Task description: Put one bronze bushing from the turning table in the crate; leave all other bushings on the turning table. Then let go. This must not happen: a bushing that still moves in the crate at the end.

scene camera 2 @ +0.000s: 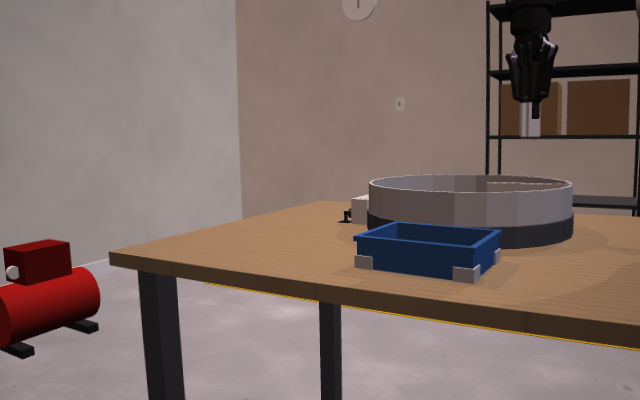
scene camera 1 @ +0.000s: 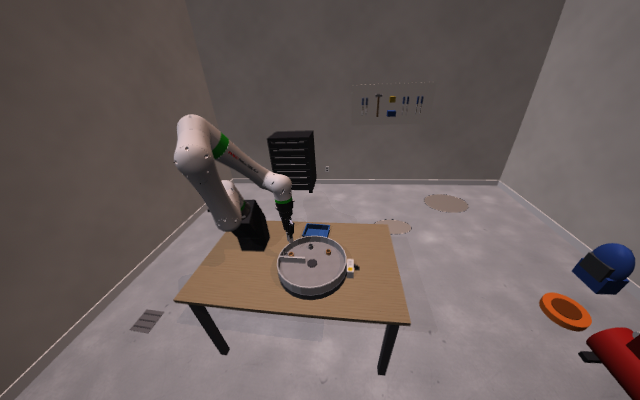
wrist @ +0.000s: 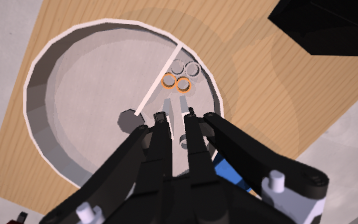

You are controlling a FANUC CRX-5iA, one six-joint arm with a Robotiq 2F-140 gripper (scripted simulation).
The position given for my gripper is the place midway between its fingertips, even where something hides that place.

I see my gripper (scene camera 2: 529, 136).
My gripper is seen too in the wrist view (wrist: 176, 106).
